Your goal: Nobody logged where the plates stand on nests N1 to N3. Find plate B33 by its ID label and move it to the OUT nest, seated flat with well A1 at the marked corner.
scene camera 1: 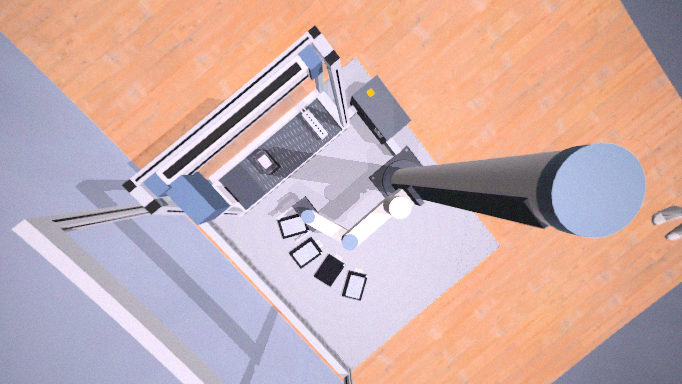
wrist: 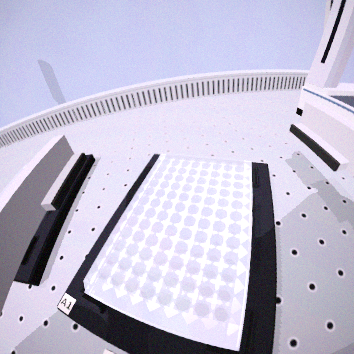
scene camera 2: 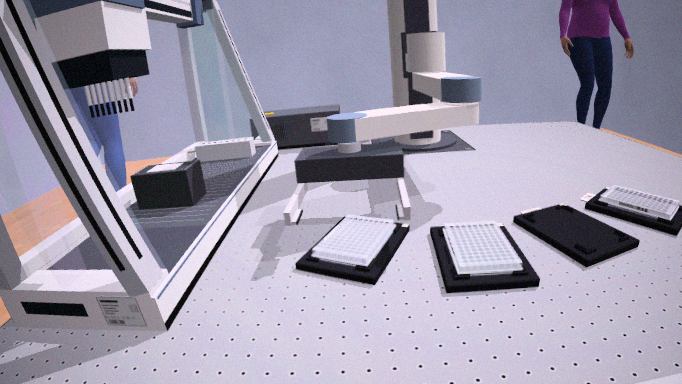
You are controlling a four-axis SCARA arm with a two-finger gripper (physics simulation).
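Note:
Plate B33, white with wells, lies flat in nest N3, the leftmost in the scene camera 2 view; its ID label does not show. The nest's A1 tag is at lower left in the wrist view. The OUT nest is black and bare. My gripper is open, its fingers apart and above the table on the arm side of plate B33, holding nothing.
The N2 plate sits between N3 and OUT; the N1 plate is beyond OUT. The framed pipetting station stands beside N3, with a black block on its deck. A grey box stands near the arm base.

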